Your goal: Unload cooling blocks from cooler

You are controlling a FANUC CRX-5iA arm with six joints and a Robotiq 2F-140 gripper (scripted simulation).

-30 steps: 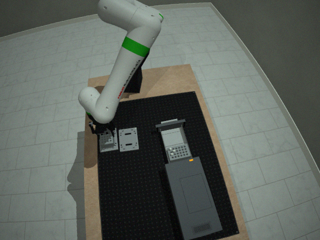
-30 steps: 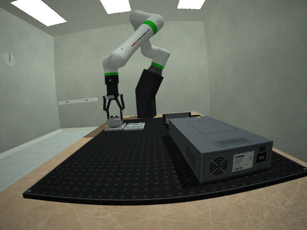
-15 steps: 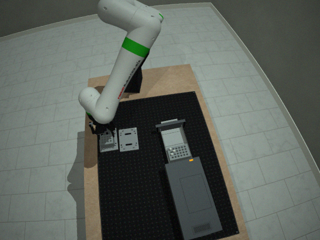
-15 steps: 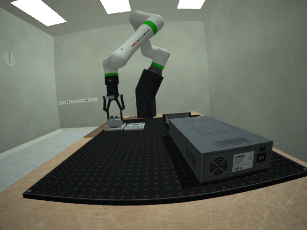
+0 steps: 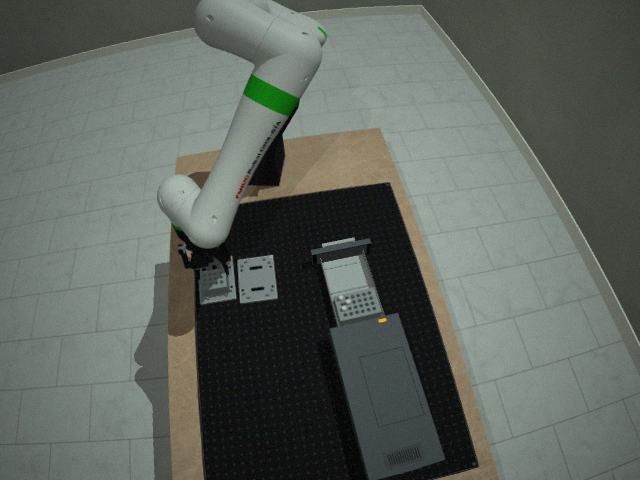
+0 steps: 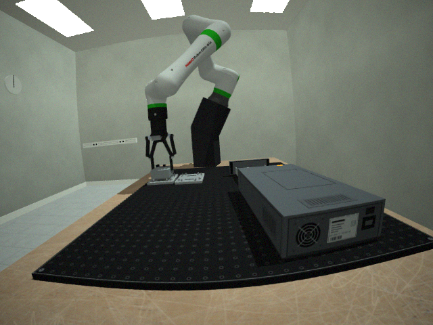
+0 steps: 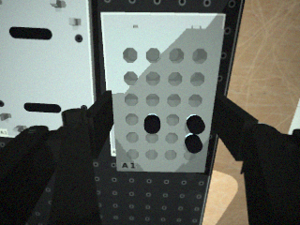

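The grey cooling block is 30 mm below my hand. From my hand the other things lie so: deck slot D1: 140 mm to the left, 70 mm below, 20 mm ahead; then drawer: 420 mm to the left, 110 mm ahead, 40 mm below; then slot D2: 70 mm below.
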